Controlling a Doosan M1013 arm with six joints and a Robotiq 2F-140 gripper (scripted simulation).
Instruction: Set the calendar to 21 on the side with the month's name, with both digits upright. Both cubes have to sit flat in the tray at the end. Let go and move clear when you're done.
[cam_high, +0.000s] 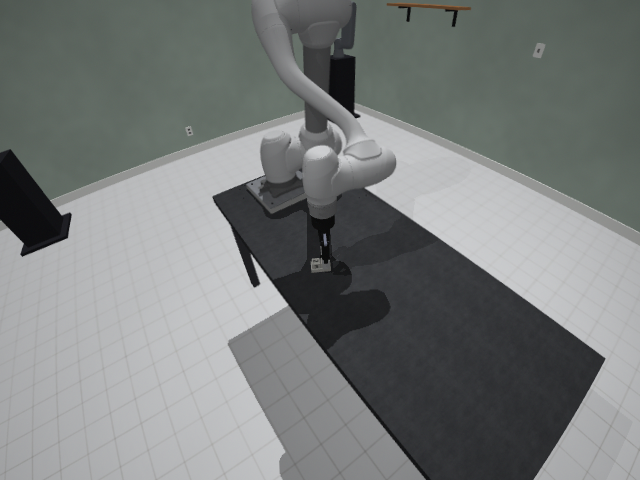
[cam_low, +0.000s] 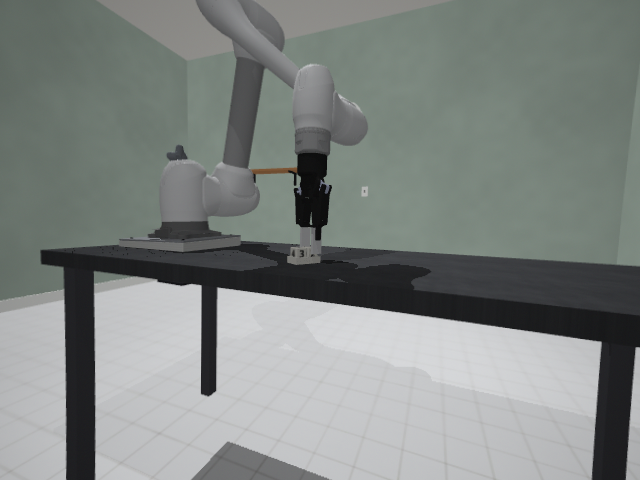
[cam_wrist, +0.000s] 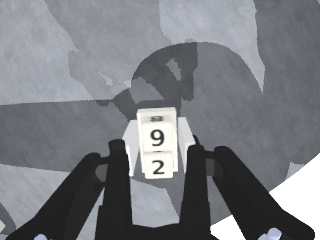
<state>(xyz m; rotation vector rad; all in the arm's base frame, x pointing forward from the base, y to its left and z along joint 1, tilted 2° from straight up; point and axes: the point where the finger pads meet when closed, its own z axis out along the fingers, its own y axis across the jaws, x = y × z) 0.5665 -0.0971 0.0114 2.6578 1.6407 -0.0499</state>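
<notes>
Now: the cube 30 mm below my hand. Round my hand: white tray (50 mm below, 20 mm to the right, 10 mm behind).
</notes>
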